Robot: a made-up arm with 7 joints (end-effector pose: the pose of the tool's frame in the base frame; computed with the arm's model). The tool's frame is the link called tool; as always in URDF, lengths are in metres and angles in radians. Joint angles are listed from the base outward.
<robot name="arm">
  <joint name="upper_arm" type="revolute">
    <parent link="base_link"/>
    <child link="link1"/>
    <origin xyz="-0.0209 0.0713 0.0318" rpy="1.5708 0 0"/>
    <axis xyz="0 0 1"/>
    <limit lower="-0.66" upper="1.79"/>
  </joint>
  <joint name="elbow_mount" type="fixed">
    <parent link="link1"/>
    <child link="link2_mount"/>
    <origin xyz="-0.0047 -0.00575 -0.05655"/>
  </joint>
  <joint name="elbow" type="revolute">
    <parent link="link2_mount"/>
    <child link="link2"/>
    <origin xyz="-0.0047 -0.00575 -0.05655" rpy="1.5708 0 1.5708"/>
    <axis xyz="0 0 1"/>
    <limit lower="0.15" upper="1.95"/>
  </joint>
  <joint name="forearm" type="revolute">
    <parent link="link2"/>
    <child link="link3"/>
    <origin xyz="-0.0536 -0.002 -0.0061" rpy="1.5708 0 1.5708"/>
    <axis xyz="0 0 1"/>
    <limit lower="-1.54" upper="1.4"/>
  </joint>
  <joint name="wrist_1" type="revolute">
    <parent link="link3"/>
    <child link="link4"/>
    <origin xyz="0.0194 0.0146 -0.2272" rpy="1.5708 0 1.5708"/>
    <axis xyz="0 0 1"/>
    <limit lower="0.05" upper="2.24"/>
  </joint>
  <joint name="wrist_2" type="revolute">
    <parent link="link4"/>
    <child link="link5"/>
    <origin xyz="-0.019 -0.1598 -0.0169" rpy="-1.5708 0 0"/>
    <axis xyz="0 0 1"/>
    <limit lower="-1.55" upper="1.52"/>
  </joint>
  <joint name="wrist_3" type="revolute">
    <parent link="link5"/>
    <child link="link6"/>
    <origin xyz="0.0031 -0.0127 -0.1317" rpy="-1.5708 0 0"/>
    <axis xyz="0 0 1"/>
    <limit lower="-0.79" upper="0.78"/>
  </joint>
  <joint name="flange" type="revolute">
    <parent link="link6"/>
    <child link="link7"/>
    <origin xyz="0.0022 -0.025 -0.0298" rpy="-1.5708 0 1.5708"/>
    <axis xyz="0 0 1"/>
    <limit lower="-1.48" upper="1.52"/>
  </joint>
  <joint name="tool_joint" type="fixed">
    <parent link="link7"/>
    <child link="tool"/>
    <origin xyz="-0.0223 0.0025 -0.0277" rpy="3.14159 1.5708 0"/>
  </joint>
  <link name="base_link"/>
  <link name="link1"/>
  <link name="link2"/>
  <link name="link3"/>
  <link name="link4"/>
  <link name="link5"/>
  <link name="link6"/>
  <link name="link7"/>
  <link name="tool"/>
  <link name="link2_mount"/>
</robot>
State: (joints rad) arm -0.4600 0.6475 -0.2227 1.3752 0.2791 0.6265 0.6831
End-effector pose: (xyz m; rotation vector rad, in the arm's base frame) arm 0.0854 0.2991 -0.3488 -0.4513 -0.0790 -0.3864
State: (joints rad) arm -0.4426 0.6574 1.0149 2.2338 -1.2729 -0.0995 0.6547
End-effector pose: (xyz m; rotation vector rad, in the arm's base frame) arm 0.0924 0.4248 -0.0557 1.7856 -0.3822 -1.2010
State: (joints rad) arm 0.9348 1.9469 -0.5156 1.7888 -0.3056 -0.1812 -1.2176
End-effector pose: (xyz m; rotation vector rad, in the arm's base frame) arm 0.1701 0.4761 0.1167 -1.8879 1.8108 0.6563
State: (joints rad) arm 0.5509 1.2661 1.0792 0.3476 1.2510 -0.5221 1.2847
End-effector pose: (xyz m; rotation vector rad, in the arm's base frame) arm 0.0451 0.7008 -0.0151 0.6252 -2.9284 0.1780
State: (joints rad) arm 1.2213 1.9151 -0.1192 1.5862 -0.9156 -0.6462 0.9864
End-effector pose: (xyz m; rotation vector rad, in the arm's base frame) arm 0.0149 0.4966 0.2715 1.8758 0.2746 -1.3486
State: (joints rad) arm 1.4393 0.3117 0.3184 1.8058 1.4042 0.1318 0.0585
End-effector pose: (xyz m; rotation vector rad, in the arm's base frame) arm 0.1681 0.3457 0.2207 1.4543 2.5650 0.0297
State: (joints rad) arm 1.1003 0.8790 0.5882 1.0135 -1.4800 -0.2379 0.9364
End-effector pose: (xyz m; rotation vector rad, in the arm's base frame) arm 0.2569 0.5862 0.0770 1.2679 -0.6488 -0.5956
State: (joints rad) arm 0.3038 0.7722 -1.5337 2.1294 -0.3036 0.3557 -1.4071
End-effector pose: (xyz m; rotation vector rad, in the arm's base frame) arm -0.0154 0.0983 -0.2621 0.5069 -2.0832 -0.5274
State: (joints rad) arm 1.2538 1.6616 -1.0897 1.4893 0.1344 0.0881 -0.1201
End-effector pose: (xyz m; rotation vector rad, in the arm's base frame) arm 0.2254 0.4831 0.0211 1.4479 -1.2682 -0.8011
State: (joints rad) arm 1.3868 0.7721 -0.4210 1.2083 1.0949 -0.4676 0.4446
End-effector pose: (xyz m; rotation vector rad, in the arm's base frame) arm 0.3464 0.3519 0.1677 -0.3877 -2.8639 -0.4784
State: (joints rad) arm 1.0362 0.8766 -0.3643 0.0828 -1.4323 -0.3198 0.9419
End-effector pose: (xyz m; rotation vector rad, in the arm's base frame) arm 0.2758 0.5779 -0.1799 0.3900 0.3446 -1.2213
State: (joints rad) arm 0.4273 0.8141 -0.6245 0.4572 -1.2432 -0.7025 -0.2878
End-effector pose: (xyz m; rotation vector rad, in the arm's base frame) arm 0.1666 0.5350 -0.3263 0.6103 -0.7251 -1.9812
